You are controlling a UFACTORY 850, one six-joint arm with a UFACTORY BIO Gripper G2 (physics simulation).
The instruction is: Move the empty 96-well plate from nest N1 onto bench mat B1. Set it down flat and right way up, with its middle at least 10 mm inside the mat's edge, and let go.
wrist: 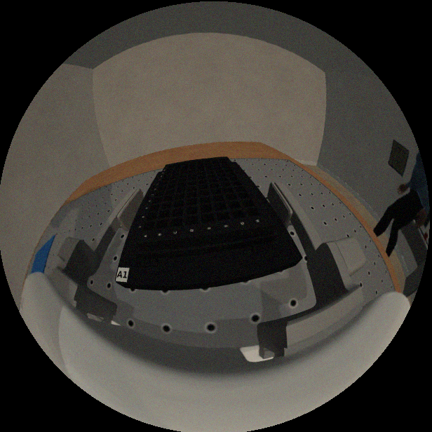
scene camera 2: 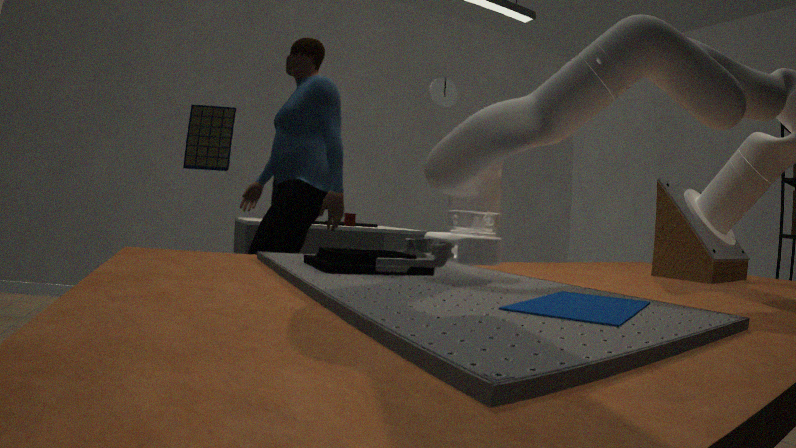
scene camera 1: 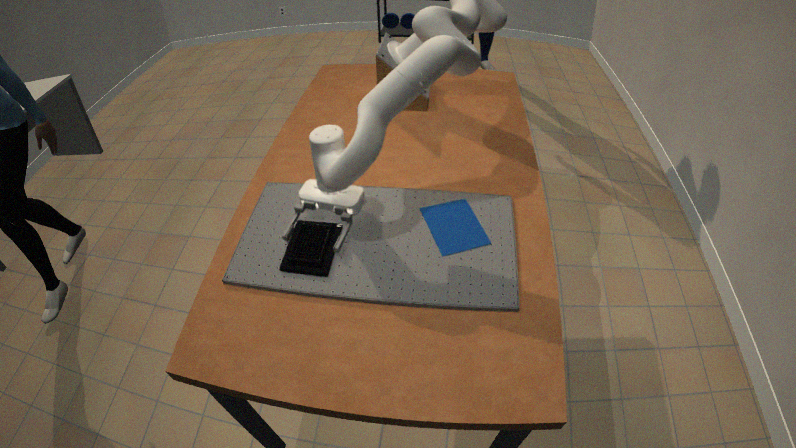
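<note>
The black 96-well plate (scene camera 1: 311, 238) (scene camera 2: 356, 254) (wrist: 195, 192) lies flat, right way up, in the black nest N1 (scene camera 1: 303, 270) (scene camera 2: 362, 269) (wrist: 210, 272) at the left of the grey board. A white A1 label shows at the nest's near left corner in the wrist view. My gripper (scene camera 1: 311, 242) (wrist: 206, 202) is open, with one finger on each side of the plate and narrow gaps between the pads and its sides. In scene camera 2 the near finger overlaps the plate and the far one is hidden. Bench mat B1 (scene camera 1: 455, 227) (scene camera 2: 579, 307) (wrist: 44, 256) is a flat blue rectangle on the board's right.
The grey perforated board (scene camera 1: 384, 278) (scene camera 2: 445, 333) bears the nest and mat and lies on the wooden table (scene camera 1: 367, 356) (scene camera 2: 167, 345). The arm's wooden base (scene camera 2: 682, 244) stands on the table's far part. A person (scene camera 2: 306, 139) walks beyond the table, near a desk.
</note>
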